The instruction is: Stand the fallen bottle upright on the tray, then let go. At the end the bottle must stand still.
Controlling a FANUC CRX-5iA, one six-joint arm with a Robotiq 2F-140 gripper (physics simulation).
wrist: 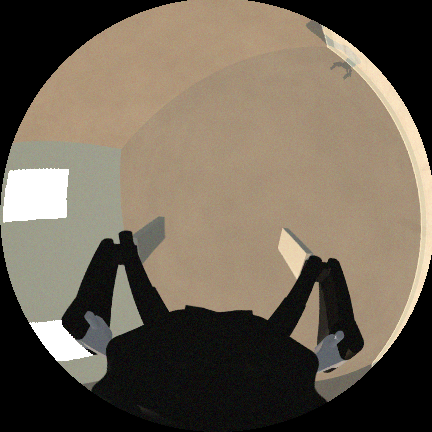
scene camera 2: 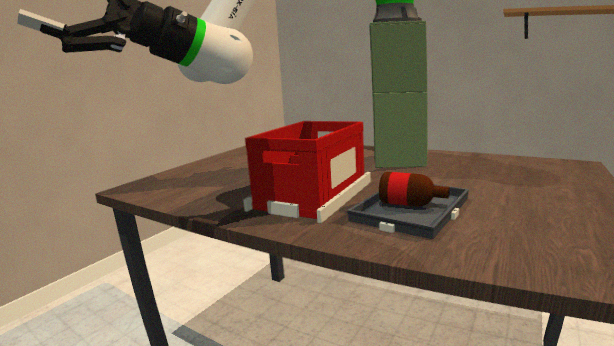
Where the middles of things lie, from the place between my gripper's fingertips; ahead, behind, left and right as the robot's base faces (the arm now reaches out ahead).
Now: the red crate (scene camera 2: pixel 290 164) 550 mm behind my hand, 420 mm below it and 110 mm to the left of it. Also, from my hand: dark grey tray (scene camera 2: pixel 426 221): 560 mm behind, 490 mm below, 380 mm to the left; then brown bottle (scene camera 2: pixel 409 189): 580 mm behind, 460 mm below, 380 mm to the left.
